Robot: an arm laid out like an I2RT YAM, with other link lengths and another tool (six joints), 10 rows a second.
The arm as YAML. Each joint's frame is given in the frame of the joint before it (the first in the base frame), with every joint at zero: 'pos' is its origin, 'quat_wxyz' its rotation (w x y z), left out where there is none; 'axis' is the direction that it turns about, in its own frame. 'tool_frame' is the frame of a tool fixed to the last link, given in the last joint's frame.
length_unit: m
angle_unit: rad
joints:
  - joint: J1
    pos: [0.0, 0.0, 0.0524]
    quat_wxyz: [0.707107, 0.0, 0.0, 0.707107]
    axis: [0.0, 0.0, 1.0]
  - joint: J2
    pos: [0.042, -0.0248, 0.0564]
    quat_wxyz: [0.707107, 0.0, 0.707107, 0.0]
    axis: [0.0, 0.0, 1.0]
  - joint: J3
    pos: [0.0, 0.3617, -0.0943]
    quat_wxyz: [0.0, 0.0, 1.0, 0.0]
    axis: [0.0, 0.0, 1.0]
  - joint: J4
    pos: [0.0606, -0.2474, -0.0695]
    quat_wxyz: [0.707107, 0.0, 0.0, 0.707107]
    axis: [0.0, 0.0, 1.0]
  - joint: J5
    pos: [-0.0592, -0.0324, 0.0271]
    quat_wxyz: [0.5, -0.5, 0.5, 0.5]
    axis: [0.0, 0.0, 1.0]
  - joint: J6
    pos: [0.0, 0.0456, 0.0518]
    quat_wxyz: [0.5, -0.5, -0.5, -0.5]
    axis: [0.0, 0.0, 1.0]
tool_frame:
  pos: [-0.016, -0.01, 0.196]
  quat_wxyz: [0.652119, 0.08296, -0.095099, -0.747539]
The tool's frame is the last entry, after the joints.
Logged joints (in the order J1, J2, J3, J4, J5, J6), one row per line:
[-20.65 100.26 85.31 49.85 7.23 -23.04]
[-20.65 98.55 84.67 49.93 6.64 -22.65]
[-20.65 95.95 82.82 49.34 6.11 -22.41]
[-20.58 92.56 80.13 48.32 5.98 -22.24]
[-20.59 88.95 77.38 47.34 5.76 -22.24]
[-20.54 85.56 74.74 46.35 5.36 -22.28]
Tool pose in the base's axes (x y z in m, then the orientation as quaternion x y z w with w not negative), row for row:
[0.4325 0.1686 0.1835 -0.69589 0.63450 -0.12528 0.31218]
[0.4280 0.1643 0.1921 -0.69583 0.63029 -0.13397 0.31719]
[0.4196 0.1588 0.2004 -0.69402 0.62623 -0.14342 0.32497]
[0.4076 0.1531 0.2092 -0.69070 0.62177 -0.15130 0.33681]
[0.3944 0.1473 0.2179 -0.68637 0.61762 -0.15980 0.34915]
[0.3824 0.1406 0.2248 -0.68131 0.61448 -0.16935 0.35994]
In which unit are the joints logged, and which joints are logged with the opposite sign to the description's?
The joints are logged in degrees. Opposite sign: J1, J4, J5, J6.
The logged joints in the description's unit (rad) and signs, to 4 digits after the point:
[0.3604 1.7499 1.4889 -0.8700 -0.1262 0.4021]
[0.3604 1.7200 1.4778 -0.8714 -0.1159 0.3953]
[0.3604 1.6746 1.4455 -0.8611 -0.1066 0.3911]
[0.3592 1.6155 1.3985 -0.8433 -0.1044 0.3882]
[0.3594 1.5525 1.3505 -0.8262 -0.1005 0.3882]
[0.3585 1.4933 1.3045 -0.8090 -0.0935 0.3889]

